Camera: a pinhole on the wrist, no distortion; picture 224 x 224 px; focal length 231.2 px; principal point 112.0 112.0 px. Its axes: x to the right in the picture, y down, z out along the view. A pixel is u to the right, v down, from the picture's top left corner.
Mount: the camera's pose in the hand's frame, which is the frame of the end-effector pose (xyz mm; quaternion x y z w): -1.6 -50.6 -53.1 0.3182 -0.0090 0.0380 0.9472
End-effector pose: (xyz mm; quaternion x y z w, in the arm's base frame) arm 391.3 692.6 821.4 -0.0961 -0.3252 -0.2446 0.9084
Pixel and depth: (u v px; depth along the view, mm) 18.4 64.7 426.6
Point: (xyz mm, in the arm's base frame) -39.1 495.9 897.9
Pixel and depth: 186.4 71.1 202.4
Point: 288.1 526.9 936.4
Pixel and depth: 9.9 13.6 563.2
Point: -194.6 344.9 871.8
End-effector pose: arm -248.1 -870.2 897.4 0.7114 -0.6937 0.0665 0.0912
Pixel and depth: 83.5 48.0 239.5
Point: -2.3 -862.9 788.4
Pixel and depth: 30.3 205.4 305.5
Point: -115.8 -811.3 612.5
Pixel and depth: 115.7 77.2 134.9
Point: -101.5 -879.5 851.3
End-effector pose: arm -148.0 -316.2 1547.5 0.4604 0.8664 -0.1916 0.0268
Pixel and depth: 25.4 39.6 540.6
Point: -499.7 -822.3 1502.7
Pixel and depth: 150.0 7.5 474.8
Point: -635.3 -564.1 1495.9
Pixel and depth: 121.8 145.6 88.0
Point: -227.6 -370.6 1552.7
